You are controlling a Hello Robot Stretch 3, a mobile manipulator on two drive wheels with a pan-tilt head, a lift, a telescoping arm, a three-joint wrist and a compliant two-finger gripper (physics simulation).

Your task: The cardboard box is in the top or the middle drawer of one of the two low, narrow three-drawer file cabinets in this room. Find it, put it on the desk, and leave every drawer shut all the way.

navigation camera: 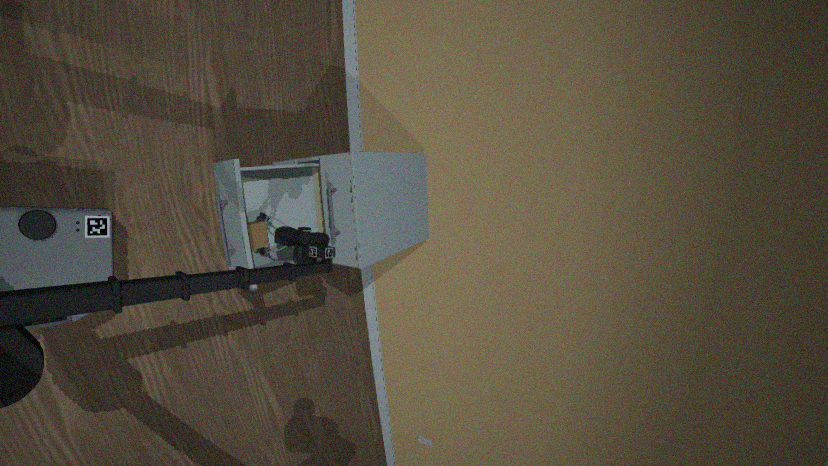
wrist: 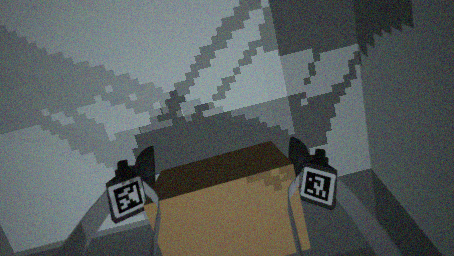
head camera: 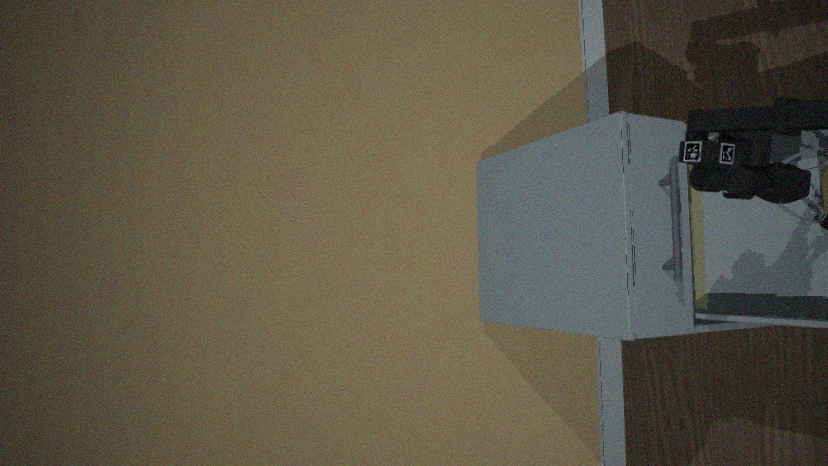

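Observation:
The cardboard box [navigation camera: 256, 236] [wrist: 225, 220] is in the pulled-out drawer [head camera: 759, 217] [navigation camera: 230, 202] of a grey file cabinet [head camera: 550, 231] [navigation camera: 391, 202], near the drawer's front panel. This drawer is under a shut one with a bar handle, so it looks like the middle one. My gripper [navigation camera: 262, 234] [wrist: 224, 158] reaches down into the drawer. In the wrist view its fingertips press on both sides of the box, so it is shut on the box. The lower part of the box is hidden. The desk does not show in these views.
My arm [navigation camera: 150, 286] stretches over the floor and along one side of the open drawer. My base [navigation camera: 63, 248] stands on the wooden floor in front of the drawer. The cabinet backs onto the tan wall [head camera: 260, 231] [navigation camera: 579, 231]. The drawer's side wall [wrist: 415, 110] is close to one finger.

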